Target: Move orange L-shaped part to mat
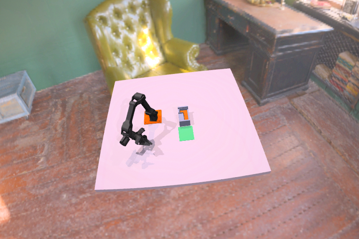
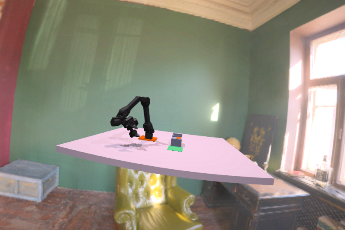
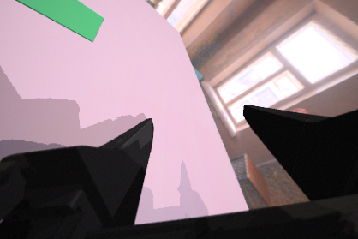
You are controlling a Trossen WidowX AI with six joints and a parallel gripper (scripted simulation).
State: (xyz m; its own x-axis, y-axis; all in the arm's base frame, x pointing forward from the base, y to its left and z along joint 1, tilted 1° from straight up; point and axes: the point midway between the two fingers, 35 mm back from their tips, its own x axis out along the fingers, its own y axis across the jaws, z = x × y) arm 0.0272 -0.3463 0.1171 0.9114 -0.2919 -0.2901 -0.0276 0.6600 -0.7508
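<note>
Right now the orange L-shaped part is 21 cm ahead of my gripper tip, 37 cm to the left of it and 7 cm below it. From my gripper tip the other things lie so: green mat 24 cm ahead, 21 cm to the left, 13 cm below.
</note>
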